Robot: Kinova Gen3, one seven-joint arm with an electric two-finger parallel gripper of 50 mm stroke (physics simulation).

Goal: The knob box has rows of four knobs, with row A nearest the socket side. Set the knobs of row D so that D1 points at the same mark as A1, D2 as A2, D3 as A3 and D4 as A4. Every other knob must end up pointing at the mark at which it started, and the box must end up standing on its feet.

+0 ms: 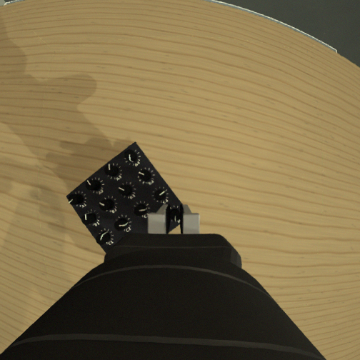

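The black knob box (118, 214) lies turned on the table at left of centre, its knob face up. Knob A1 (77, 199) is at its left corner, with A2 (95, 185), A3 (113, 171) and A4 (131, 157) along the upper left edge. B4 (145, 175) and C4 (160, 194) lead down to knob D4 (175, 215) at the right corner. My gripper (174, 214) is shut on knob D4, with one finger on each side. D4's pointer direction is hard to read. The gripper and its left finger hide D1, D2 and D3. The box's feet do not show.
The box stands on a round wooden table (240, 125). The table's edge curves across the top and upper right, with dark floor (320, 22) beyond. Shadows fall on the wood left of the box. Knobs B3 (126, 190) and C3 (141, 209) are left of the fingers.
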